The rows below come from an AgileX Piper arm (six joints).
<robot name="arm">
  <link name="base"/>
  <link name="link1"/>
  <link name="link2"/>
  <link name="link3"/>
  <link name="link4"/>
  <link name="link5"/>
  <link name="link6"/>
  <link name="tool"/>
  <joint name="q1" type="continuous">
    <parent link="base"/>
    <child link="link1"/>
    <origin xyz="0 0 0.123"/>
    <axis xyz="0 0 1"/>
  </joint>
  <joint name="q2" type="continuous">
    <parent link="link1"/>
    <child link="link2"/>
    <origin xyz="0 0 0"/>
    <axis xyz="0 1 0"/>
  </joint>
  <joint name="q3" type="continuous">
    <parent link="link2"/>
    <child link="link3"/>
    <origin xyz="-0.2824 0 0.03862"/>
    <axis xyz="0 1 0"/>
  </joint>
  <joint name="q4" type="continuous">
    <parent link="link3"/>
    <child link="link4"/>
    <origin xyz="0.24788 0 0.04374"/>
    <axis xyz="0.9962 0 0.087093"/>
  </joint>
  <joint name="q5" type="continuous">
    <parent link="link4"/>
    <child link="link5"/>
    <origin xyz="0 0 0"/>
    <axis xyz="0 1 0"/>
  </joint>
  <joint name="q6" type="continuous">
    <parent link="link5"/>
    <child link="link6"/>
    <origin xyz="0.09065 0 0.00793"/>
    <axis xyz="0.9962 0 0.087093"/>
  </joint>
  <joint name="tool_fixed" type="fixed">
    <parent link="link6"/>
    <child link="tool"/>
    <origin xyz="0 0 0" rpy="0 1.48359 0"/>
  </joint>
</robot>
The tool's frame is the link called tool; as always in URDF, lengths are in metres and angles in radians. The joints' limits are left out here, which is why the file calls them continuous.
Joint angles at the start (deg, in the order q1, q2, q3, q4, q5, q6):
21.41 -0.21 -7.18 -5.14 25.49 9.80
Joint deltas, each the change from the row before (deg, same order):
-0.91 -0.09 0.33 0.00 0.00 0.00
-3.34 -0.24 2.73 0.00 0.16 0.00
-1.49 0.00 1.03 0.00 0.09 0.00
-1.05 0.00 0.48 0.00 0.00 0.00
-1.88 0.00 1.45 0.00 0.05 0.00
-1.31 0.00 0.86 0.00 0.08 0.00
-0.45 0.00 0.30 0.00 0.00 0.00
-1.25 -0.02 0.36 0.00 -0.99 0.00
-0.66 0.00 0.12 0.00 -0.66 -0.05
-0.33 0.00 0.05 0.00 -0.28 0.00
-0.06 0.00 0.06 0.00 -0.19 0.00
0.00 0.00 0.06 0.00 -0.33 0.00
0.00 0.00 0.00 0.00 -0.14 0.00
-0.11 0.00 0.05 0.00 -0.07 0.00
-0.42 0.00 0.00 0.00 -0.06 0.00
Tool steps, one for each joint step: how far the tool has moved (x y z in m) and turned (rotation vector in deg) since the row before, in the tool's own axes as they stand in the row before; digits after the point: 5 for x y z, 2 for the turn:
0.00168 -0.00087 0.00054 0.90 0.17 0.20
0.01471 -0.00396 0.00518 3.47 2.38 0.74
0.00559 -0.00171 0.00219 1.53 1.00 0.38
0.00251 -0.00109 0.00103 1.04 0.40 0.29
0.00777 -0.00223 0.00307 1.92 1.35 0.53
0.00467 -0.00151 0.00185 1.32 0.84 0.40
0.00158 -0.00051 0.00066 0.45 0.27 0.14
0.00030 -0.00098 0.00074 1.03 -0.73 0.41
-0.00043 -0.00046 0.00024 0.52 -0.58 0.16
-0.00019 -0.00024 0.00010 0.27 -0.25 0.11
0.00002 -0.00003 0.00013 0.03 -0.13 0.02
-0.00019 0.00006 0.00013 -0.05 -0.27 0.00
-0.00022 0.00004 0.00000 -0.02 -0.14 0.00
0.00016 -0.00010 0.00010 0.10 -0.03 0.03
-0.00012 -0.00036 -0.00001 0.39 -0.09 0.13

